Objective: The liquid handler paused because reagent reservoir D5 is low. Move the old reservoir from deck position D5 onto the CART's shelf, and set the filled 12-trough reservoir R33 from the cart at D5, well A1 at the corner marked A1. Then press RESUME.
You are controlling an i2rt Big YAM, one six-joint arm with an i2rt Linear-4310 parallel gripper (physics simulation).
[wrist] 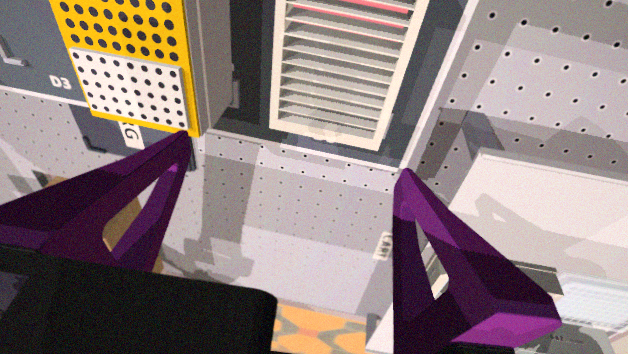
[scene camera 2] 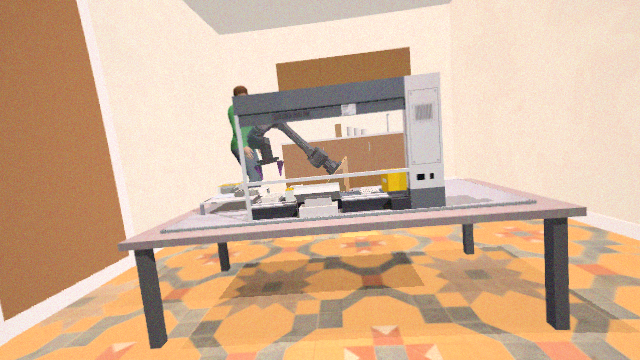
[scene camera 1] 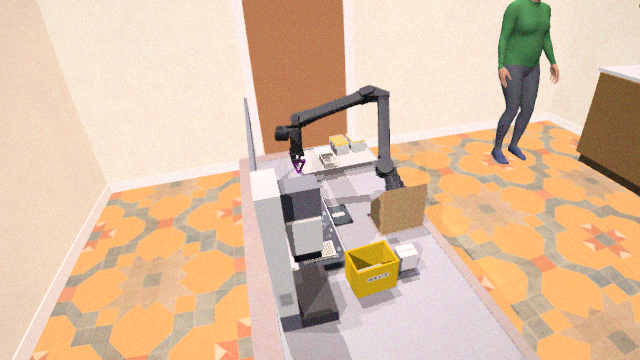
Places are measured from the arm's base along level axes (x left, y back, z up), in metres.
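Where they show: gripper, fingertip midpoint: (wrist: 296,159) (scene camera 2: 271,178) (scene camera 1: 297,169); arm's base, link origin: (scene camera 1: 396,193).
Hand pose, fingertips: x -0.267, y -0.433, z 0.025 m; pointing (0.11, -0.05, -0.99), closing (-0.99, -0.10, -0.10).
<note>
Things, the pixels of their top centre, and the offset from my fingertips.
- old reservoir, top centre: (wrist: 338,59) (scene camera 2: 271,195) dx -0.006, dy -0.012, dz -0.087 m
- cart, top centre: (wrist: 513,313) (scene camera 1: 334,154) (scene camera 2: 238,193) dx -0.315, dy +0.223, dz -0.103 m
- pale slotted reservoir, top centre: (wrist: 484,303) (scene camera 1: 328,157) (scene camera 2: 246,189) dx -0.239, dy +0.181, dz -0.077 m
- white tip box, top centre: (wrist: 117,42) (scene camera 2: 295,186) dx +0.117, dy +0.005, dz -0.054 m
- dark holder marked RG, top centre: (wrist: 126,130) (scene camera 1: 338,213) dx +0.196, dy +0.174, dz -0.155 m
- yellow waste bin, top centre: (scene camera 1: 371,256) (scene camera 2: 394,170) dx +0.621, dy +0.238, dz -0.034 m
The old reservoir (wrist: 345,75), a cream frame with slatted troughs and pink at its far end, sits on the dark deck at D5 in the wrist view. My gripper (scene camera 1: 298,165) (scene camera 2: 270,174) (wrist: 296,159) is open and empty, with its purple fingers above the near edge of the deck, just short of the reservoir. The cart (scene camera 1: 350,163) (wrist: 560,200) stands beside the deck. A pale slotted reservoir (scene camera 1: 328,159) sits on it; its label is not readable, and the right finger hides part of the cart in the wrist view. The liquid handler (scene camera 1: 267,225) (scene camera 2: 320,100) stands over the deck. The RESUME button cannot be made out.
A yellow and white tip box (wrist: 130,60) stands left of the old reservoir. A dark holder marked RG (wrist: 107,132) lies in front of it. Two boxes (scene camera 1: 339,144) (scene camera 1: 356,144) stand on the cart. A yellow waste bin (scene camera 1: 372,283) (scene camera 2: 394,181) and a brown panel (scene camera 1: 405,210) stand on the table.
</note>
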